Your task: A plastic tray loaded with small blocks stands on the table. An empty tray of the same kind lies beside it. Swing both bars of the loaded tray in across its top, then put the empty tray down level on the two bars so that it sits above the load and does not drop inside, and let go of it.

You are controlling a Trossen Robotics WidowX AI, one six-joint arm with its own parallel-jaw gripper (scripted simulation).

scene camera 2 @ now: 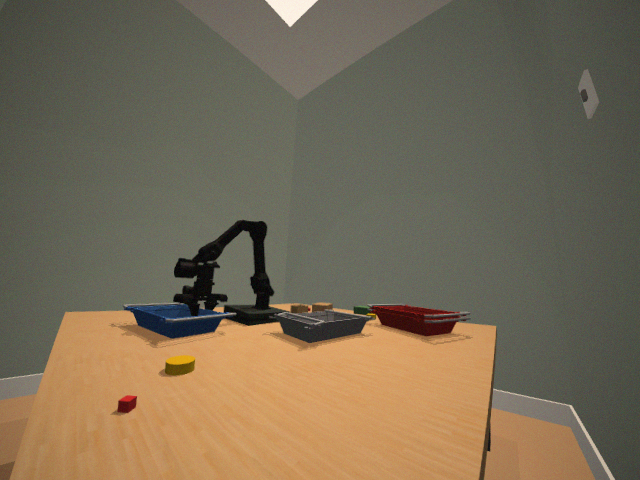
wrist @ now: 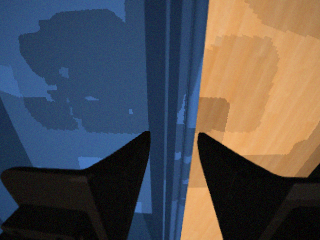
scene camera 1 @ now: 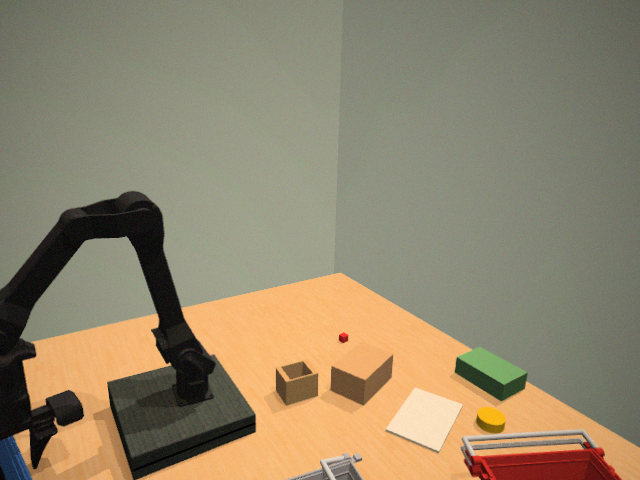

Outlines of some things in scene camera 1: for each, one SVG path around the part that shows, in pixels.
The gripper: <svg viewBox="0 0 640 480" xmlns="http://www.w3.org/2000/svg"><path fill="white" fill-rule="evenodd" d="M0 466L0 480L5 480L4 473ZM26 383L26 386L15 393L15 395L0 399L0 441L29 429L31 461L33 468L36 469L44 448L51 437L58 433L54 424L54 418L56 417L56 424L58 426L65 427L81 420L84 417L81 402L74 392L70 390L47 397L45 405L30 410L32 409L31 399Z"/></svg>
A white sheet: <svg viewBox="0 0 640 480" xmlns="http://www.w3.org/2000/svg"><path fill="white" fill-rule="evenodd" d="M414 388L385 431L439 454L463 404Z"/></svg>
A tan box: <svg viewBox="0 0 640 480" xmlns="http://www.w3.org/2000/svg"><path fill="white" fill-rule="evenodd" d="M361 341L331 365L330 390L337 395L364 406L392 377L393 353Z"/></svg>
A tan box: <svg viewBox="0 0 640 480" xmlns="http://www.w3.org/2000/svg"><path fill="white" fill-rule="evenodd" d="M307 359L276 367L276 392L286 406L318 397L318 372Z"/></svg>
